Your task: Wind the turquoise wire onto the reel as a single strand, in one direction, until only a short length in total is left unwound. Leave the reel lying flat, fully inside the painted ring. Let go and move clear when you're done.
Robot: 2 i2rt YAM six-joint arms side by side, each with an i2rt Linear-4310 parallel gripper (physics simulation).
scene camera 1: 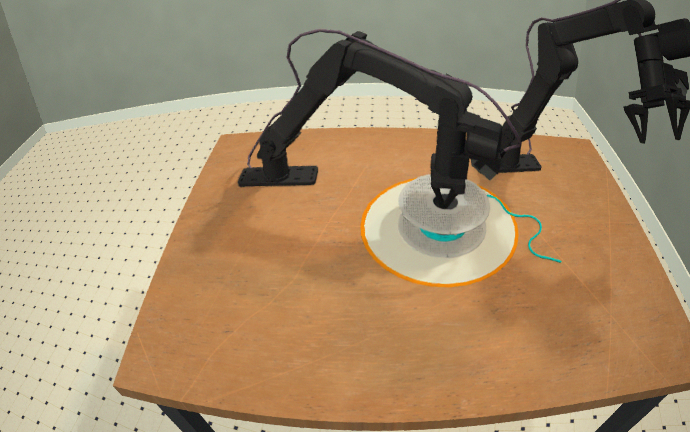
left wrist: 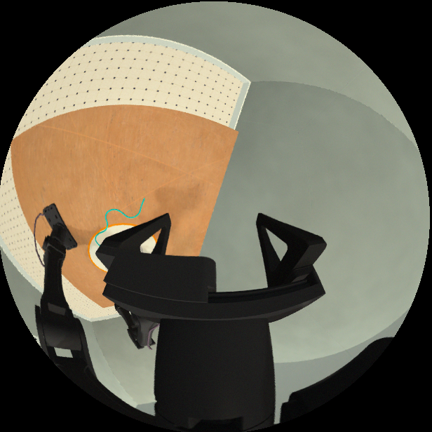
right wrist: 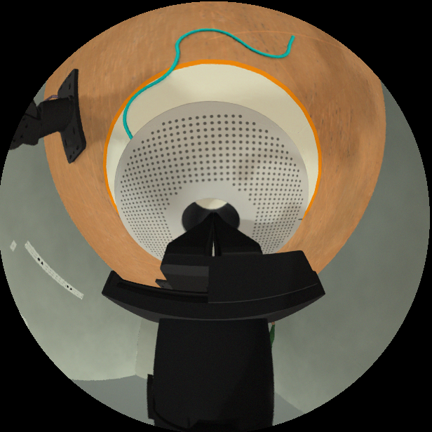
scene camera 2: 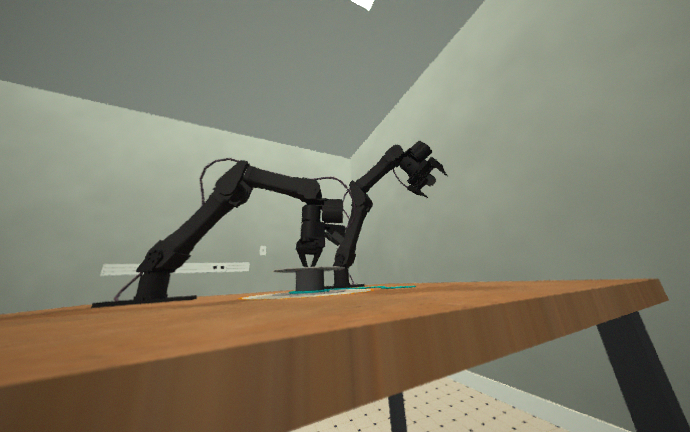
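Pixels of known places: left gripper, fingertip midpoint: [scene camera 1: 659, 141] [scene camera 2: 436, 186]; right gripper, fingertip midpoint: [scene camera 1: 443, 207] [scene camera 2: 308, 274]; left arm's base at its link origin: [scene camera 1: 507, 164]; right arm's base at its link origin: [scene camera 1: 277, 177] [scene camera 2: 150, 302].
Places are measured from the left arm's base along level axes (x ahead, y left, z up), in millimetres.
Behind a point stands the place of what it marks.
The grey reel [scene camera 1: 415, 211] @(z 65, x 237, y -310 mm) [scene camera 2: 309, 279] @(z 36, x 248, y -257 mm) [right wrist: 210, 150], with perforated flanges, lies flat inside the orange painted ring [scene camera 1: 362, 228] @(z 0, x 199, y -415 mm) [left wrist: 90, 248] [right wrist: 212, 62]. Turquoise wire shows around its core in scene camera 1. The loose turquoise wire [scene camera 1: 524, 216] @(z 3, x 216, y -33 mm) [scene camera 2: 397, 287] @(z 2, x 351, y -38 mm) [left wrist: 115, 209] [right wrist: 177, 47] leaves the reel, crosses the ring and ends in curves on the table. My right gripper [scene camera 1: 446, 203] @(z 50, x 214, y -245 mm) [scene camera 2: 310, 265] @(z 50, x 214, y -245 mm) [right wrist: 213, 217] is shut and empty, pointing down with its tips at the reel's centre hole. My left gripper [scene camera 1: 660, 139] @(z 328, x 410, y 155 mm) [scene camera 2: 436, 186] @(z 328, x 410, y 155 mm) [left wrist: 213, 217] is open and empty, high at the right of the picture.
The wooden table [scene camera 1: 305, 356] @(z 0, x 519, y -539 mm) [scene camera 2: 203, 346] @(z 0, x 649, y -492 mm) [left wrist: 100, 160] carries both arm bases. The right arm's base plate [scene camera 1: 295, 175] @(z 10, x -3, y -559 mm) is behind and left of the ring in scene camera 1. The left arm's base plate [scene camera 1: 529, 162] @(z 10, x 7, y 67 mm) [right wrist: 75, 135] is behind the ring, near the loose wire.
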